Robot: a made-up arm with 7 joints. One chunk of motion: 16 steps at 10 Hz.
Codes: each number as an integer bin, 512 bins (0 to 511) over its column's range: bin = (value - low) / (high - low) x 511, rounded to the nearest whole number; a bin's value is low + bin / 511 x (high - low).
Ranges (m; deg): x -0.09..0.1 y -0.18..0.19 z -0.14..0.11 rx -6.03..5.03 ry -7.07..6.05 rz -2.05..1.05
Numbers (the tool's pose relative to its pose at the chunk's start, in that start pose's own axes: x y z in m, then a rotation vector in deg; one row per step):
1: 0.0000 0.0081 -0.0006 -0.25 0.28 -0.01
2: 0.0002 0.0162 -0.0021 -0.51 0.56 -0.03
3: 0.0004 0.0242 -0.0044 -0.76 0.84 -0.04
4: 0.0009 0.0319 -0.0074 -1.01 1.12 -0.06
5: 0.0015 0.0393 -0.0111 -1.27 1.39 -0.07
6: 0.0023 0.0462 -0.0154 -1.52 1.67 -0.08
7: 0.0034 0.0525 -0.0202 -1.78 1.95 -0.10
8: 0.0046 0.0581 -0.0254 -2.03 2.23 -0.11
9: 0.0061 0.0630 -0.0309 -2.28 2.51 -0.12
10: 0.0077 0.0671 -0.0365 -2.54 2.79 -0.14
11: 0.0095 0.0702 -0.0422 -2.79 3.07 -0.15
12: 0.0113 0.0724 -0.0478 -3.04 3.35 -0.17
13: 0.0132 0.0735 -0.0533 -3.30 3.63 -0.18
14: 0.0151 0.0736 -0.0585 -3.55 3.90 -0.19
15: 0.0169 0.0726 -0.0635 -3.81 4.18 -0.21
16: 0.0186 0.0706 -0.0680 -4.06 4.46 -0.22
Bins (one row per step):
1: 242 260 285 267 286 336
2: 243 271 282 255 297 333
3: 243 282 277 243 308 331
4: 244 293 271 232 319 328
5: 246 303 263 220 330 326
6: 248 312 255 208 340 325
7: 251 321 245 196 351 321
8: 254 329 234 185 362 320
9: 258 336 223 173 373 318
10: 263 341 212 161 384 315
11: 268 346 200 150 395 313
12: 272 349 188 138 406 310
13: 278 350 177 126 417 308
14: 283 350 167 115 427 307
15: 288 349 156 103 438 303
16: 292 346 147 91 449 302

